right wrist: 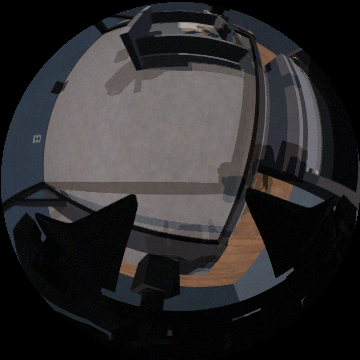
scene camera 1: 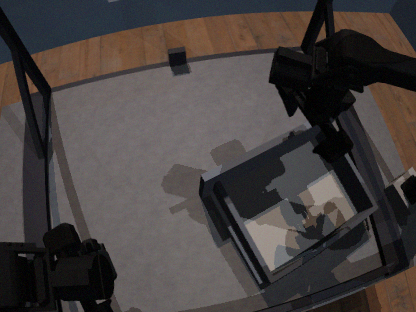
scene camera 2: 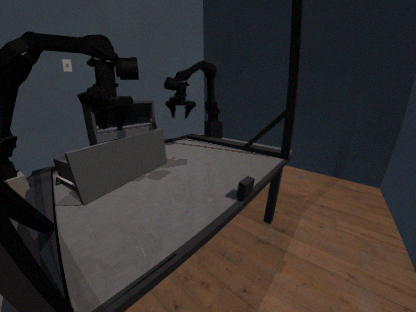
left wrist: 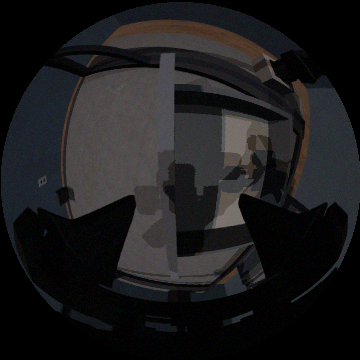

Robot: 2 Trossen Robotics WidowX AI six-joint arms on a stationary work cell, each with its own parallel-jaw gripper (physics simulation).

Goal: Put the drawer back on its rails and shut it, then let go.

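Frame: origin at the left arm's base, x left, y back, z up, level; centimetres.
Seen in the pictures: left gripper, fingertip midpoint: (scene camera 1: 302,133) (scene camera 2: 111,129) (left wrist: 188,200); right gripper, fingertip midpoint: (right wrist: 192,197) (scene camera 2: 179,118); left arm's base, origin of the base link: (scene camera 1: 412,189) (scene camera 2: 3,178) (left wrist: 279,71); right arm's base, origin of the base link: (right wrist: 152,293) (scene camera 2: 213,121).
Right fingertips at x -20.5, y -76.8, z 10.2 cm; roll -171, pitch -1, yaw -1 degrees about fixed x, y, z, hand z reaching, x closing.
Offsets run from my right fingertips to a thing's top centre. "spot": to the spot under its first point.
The grey drawer (scene camera 1: 240,160) (scene camera 2: 120,162) (left wrist: 166,115) (right wrist: 132,45), an open box with a tall front panel, rests on the table apart from the cabinet. The grey cabinet (scene camera 2: 90,125) (right wrist: 292,115) stands behind it in scene camera 2, with an opening in its face. My left gripper (scene camera 2: 111,125) (left wrist: 188,200) is open and empty above the drawer; in the left wrist view the panel's edge runs between its fingers. My right gripper (scene camera 2: 180,116) (right wrist: 192,197) is open and empty, raised over the table away from the drawer; its fingertips are unclear in scene camera 1.
A small black block @[dz -11.6, dx -49.0, dy +41.0 cm] (scene camera 1: 177,56) (scene camera 2: 245,188) (left wrist: 65,195) (right wrist: 58,87) stands at the table's edge, away from the drawer. Black frame posts (scene camera 2: 295,75) rise at the table's sides. A pale box-like mount @[spot: dz -11.1, dx +15.5, dy +74.6 cm] (left wrist: 267,70) sits beyond the drawer in the left wrist view.
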